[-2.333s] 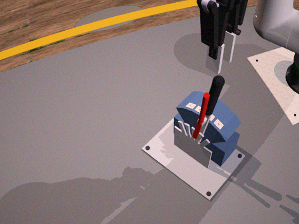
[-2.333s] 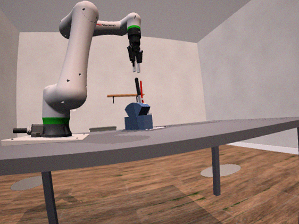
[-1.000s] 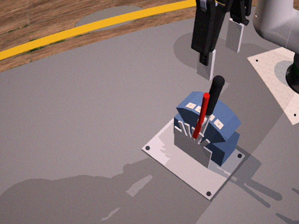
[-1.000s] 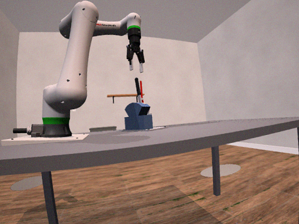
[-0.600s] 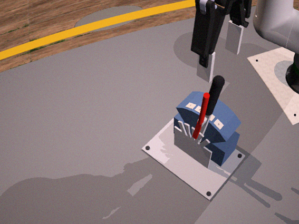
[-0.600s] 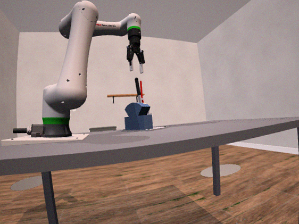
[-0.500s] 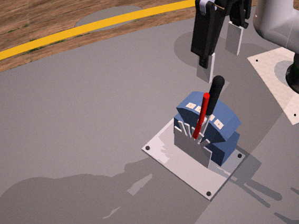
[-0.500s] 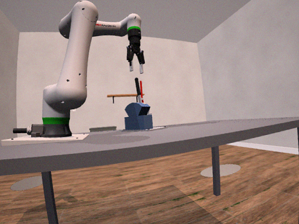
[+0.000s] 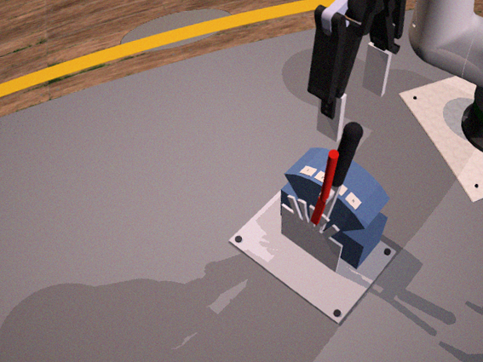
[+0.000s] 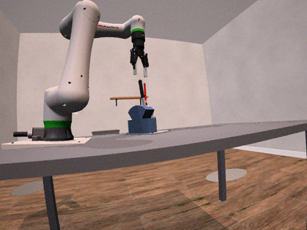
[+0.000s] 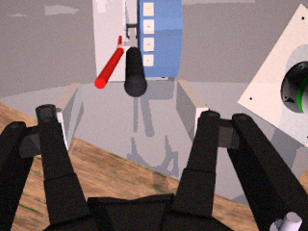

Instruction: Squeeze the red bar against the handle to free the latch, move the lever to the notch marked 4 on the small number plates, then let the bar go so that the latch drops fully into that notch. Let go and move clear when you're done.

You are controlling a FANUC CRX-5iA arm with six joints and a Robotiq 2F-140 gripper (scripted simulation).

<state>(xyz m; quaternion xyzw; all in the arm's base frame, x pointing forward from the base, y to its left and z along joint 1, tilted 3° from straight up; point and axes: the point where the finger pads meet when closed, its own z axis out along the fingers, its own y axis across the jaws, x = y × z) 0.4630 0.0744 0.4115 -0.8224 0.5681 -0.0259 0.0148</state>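
Now: hand 2 cm short of the red bar, 1 cm to the left of it and 20 cm above it.
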